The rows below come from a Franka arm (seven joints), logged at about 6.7 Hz.
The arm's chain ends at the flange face. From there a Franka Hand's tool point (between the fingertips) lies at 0.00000 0.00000 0.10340 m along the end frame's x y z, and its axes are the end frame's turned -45 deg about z.
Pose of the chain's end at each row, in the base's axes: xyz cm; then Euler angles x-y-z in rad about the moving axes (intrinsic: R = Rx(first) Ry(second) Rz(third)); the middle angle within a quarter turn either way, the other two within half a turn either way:
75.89 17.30 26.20 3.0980 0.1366 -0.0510
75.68 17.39 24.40 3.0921 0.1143 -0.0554
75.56 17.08 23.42 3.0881 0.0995 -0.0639
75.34 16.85 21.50 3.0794 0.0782 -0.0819
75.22 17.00 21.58 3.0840 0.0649 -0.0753
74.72 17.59 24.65 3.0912 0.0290 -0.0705
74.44 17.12 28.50 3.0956 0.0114 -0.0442
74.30 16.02 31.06 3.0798 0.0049 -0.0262
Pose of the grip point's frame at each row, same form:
77.30 16.85 15.97 3.0980 0.1366 -0.8364
76.86 16.88 14.14 3.0921 0.1143 -0.8408
76.59 16.53 13.15 3.0881 0.0995 -0.8493
76.15 16.21 11.21 3.0794 0.0782 -0.8673
75.89 16.41 11.28 3.0840 0.0649 -0.8607
75.02 17.07 14.33 3.0912 0.0290 -0.8559
74.56 16.64 18.17 3.0956 0.0114 -0.8296
74.35 15.38 20.74 3.0798 0.0049 -0.8116

